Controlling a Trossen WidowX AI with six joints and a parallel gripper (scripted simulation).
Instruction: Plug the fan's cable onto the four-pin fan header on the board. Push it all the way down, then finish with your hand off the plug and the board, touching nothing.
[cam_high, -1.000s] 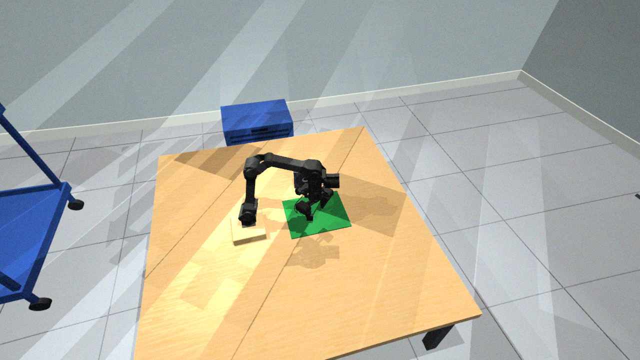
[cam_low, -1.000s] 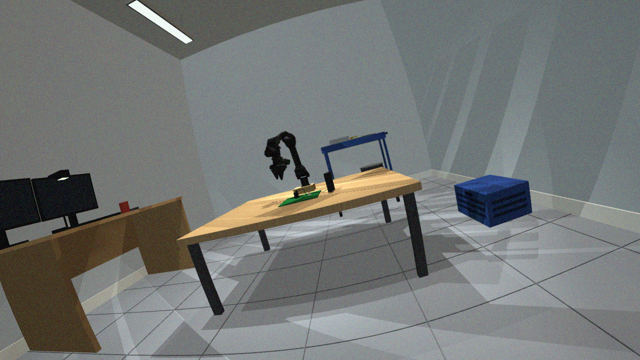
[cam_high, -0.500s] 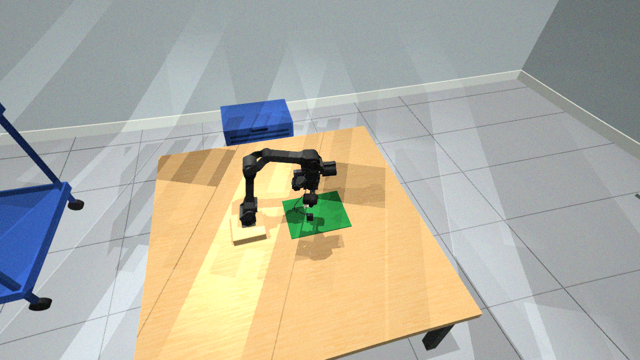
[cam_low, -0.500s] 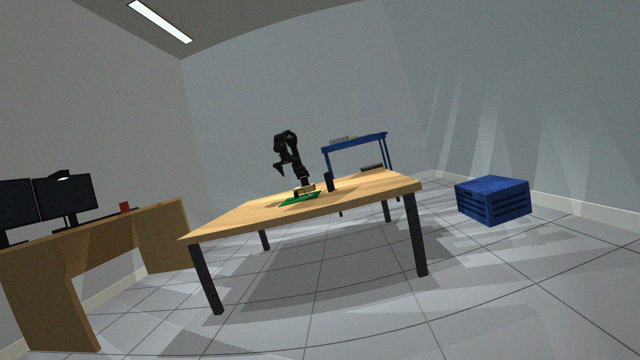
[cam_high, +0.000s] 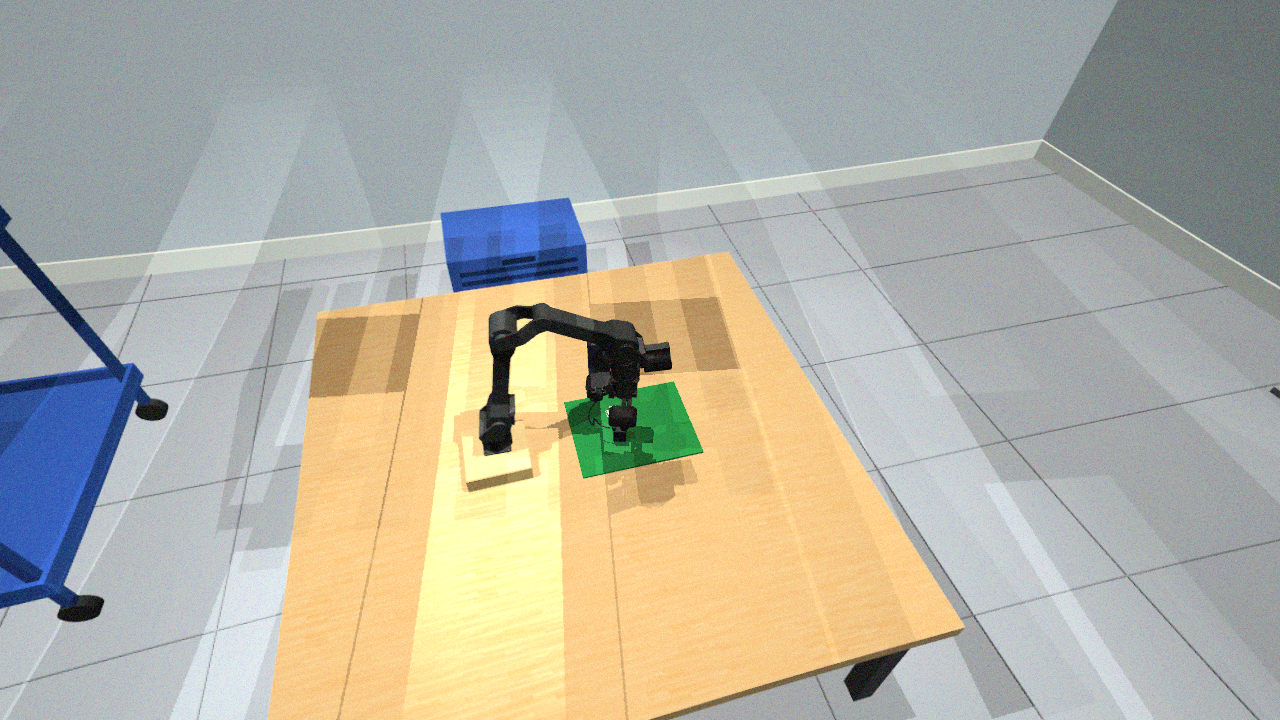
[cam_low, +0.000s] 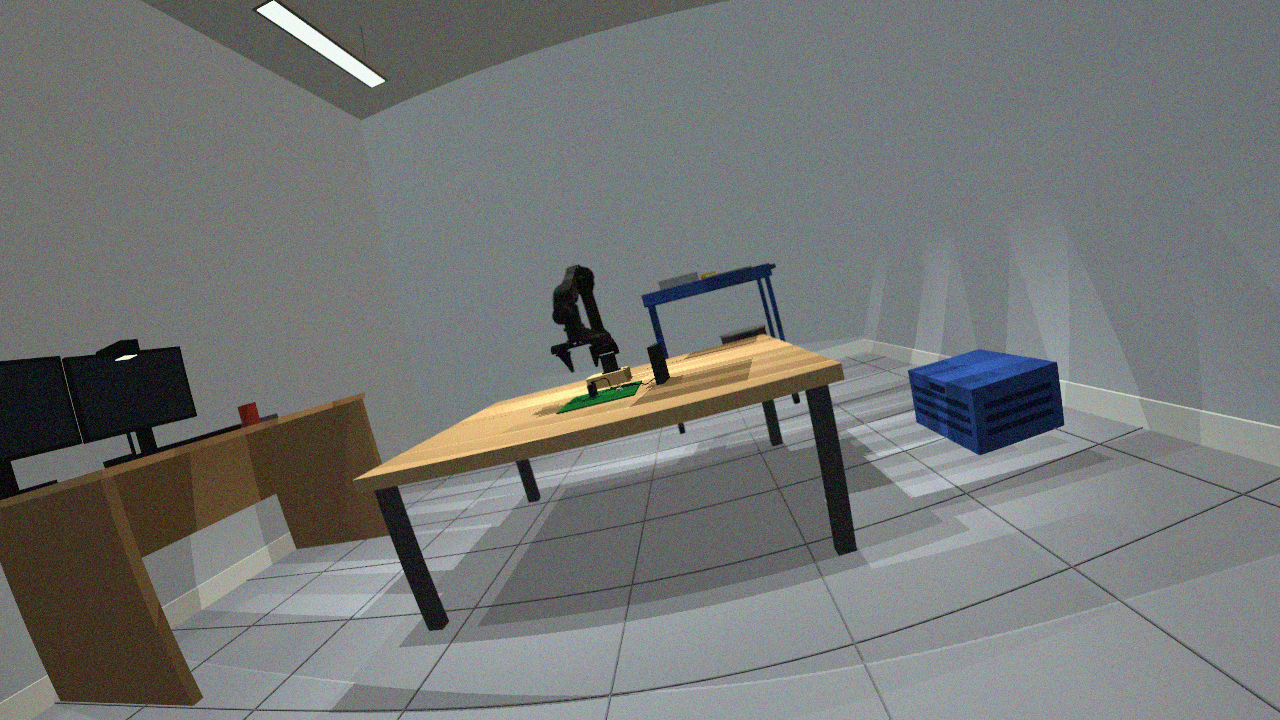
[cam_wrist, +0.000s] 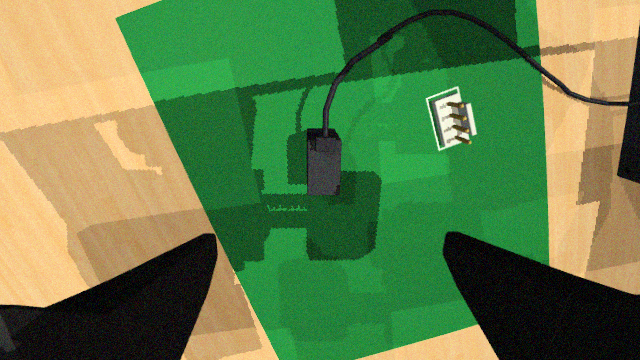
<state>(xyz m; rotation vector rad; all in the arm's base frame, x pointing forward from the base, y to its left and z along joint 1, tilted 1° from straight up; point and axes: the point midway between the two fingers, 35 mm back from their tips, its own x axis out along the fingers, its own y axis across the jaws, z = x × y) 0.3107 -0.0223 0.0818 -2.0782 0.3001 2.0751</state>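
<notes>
My gripper tip is now 7 cm above the black fan plug and 1 cm past it. Also, from my gripper tip: white four-pin header (10 cm below, 9 cm to the left, 1 cm behind); black fan (23 cm to the left, 4 cm below, 1 cm ahead); green board (11 cm below, 4 cm to the left, 2 cm ahead).
</notes>
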